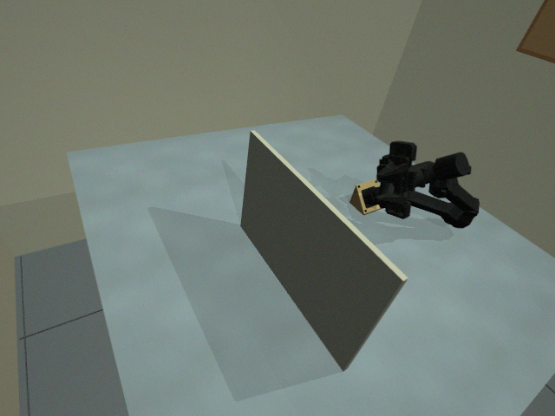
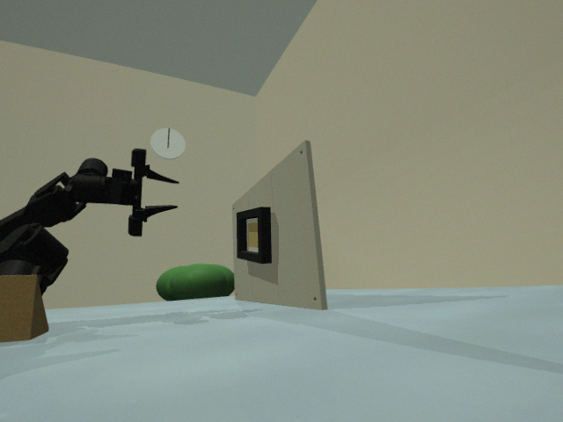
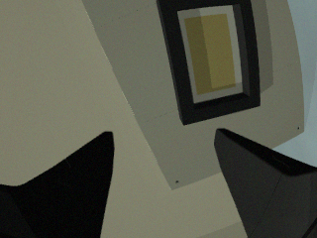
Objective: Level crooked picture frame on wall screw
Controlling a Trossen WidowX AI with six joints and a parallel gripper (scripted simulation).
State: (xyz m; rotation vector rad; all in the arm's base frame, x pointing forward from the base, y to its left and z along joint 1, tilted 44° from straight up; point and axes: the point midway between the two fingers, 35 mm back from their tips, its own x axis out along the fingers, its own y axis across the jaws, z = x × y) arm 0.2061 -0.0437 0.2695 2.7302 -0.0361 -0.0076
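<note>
Right now the picture frame is 190 mm ahead of my gripper tip, 90 mm below it and 10 mm to the left of it. Also, from my gripper tip: wall panel: 200 mm ahead, 100 mm below, 10 mm to the right.
</note>
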